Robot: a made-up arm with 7 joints. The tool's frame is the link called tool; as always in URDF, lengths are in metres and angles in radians. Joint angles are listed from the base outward.
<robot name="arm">
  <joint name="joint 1" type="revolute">
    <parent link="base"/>
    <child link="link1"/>
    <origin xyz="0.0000 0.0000 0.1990"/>
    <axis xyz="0 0 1"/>
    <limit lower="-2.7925" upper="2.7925"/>
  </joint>
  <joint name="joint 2" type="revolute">
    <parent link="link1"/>
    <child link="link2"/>
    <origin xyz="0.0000 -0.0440 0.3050" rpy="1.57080 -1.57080 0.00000"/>
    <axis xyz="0 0 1"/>
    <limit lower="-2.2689" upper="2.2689"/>
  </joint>
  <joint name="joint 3" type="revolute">
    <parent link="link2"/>
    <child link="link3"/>
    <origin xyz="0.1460 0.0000 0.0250" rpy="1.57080 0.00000 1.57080"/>
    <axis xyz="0 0 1"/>
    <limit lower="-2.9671" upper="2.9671"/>
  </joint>
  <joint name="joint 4" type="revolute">
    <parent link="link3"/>
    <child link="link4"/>
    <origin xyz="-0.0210 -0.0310 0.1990" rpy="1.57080 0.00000 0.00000"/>
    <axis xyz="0 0 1"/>
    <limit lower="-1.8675" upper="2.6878"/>
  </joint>
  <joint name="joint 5" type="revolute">
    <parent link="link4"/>
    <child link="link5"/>
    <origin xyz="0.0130 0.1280 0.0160" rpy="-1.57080 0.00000 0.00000"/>
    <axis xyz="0 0 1"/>
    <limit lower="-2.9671" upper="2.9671"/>
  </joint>
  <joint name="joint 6" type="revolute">
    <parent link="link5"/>
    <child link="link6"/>
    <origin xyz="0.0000 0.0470 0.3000" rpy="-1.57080 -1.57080 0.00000"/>
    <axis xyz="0 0 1"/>
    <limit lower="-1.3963" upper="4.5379"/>
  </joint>
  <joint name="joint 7" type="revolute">
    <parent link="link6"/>
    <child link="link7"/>
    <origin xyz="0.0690 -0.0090 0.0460" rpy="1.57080 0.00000 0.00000"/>
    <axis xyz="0 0 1"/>
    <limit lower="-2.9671" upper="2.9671"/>
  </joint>
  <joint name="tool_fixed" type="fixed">
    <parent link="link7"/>
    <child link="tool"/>
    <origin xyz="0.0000 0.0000 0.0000"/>
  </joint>
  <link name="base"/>
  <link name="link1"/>
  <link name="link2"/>
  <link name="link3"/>
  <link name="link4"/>
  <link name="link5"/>
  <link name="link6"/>
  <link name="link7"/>
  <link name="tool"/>
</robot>
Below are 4 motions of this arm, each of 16 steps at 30 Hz.
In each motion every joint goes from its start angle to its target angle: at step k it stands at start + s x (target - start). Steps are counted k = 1, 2, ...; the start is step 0. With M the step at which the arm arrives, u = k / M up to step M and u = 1 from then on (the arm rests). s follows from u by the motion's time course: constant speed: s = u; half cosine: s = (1 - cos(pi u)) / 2; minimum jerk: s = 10 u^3 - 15 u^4 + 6 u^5.
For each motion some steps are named. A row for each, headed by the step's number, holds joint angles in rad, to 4 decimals.
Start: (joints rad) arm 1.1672 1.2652 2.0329 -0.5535 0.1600 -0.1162 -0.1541
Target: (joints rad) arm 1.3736 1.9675 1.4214 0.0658 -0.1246 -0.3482 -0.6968
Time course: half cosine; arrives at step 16
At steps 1, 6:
1: 1.1692 1.2719 2.0270 -0.5476 0.1573 -0.1184 -0.1593
6: 1.2309 1.4820 1.8442 -0.3623 0.0722 -0.1878 -0.3216

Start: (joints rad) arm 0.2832 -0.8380 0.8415 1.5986 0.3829 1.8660 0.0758
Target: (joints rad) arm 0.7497 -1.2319 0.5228 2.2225 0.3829 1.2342 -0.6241
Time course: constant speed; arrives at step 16
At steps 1, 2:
1: 0.3124 -0.8626 0.8216 1.6376 0.3829 1.8265 0.0321
2: 0.3415 -0.8872 0.8017 1.6766 0.3829 1.7870 -0.0117

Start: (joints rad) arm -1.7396 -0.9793 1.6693 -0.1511 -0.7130 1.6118 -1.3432
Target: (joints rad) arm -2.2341 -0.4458 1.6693 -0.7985 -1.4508 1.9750 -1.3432
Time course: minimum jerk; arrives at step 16
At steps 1, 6, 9, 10, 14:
1: -1.7407 -0.9781 1.6693 -0.1525 -0.7146 1.6126 -1.3432
6: -1.8757 -0.8325 1.6693 -0.3293 -0.9160 1.7118 -1.3432
9: -2.0442 -0.6507 1.6693 -0.5499 -1.1675 1.8355 -1.3432
10: -2.0980 -0.5926 1.6693 -0.6203 -1.2478 1.8750 -1.3432
14: -2.2262 -0.4544 1.6693 -0.7881 -1.4390 1.9692 -1.3432

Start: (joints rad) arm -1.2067 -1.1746 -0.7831 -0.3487 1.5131 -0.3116 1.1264
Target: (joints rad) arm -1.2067 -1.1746 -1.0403 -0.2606 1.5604 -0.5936 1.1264
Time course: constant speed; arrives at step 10
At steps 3, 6, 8, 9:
3: -1.2067 -1.1746 -0.8603 -0.3223 1.5273 -0.3962 1.1264
6: -1.2067 -1.1746 -0.9374 -0.2958 1.5415 -0.4808 1.1264
8: -1.2067 -1.1746 -0.9889 -0.2782 1.5509 -0.5372 1.1264
9: -1.2067 -1.1746 -1.0146 -0.2694 1.5557 -0.5654 1.1264

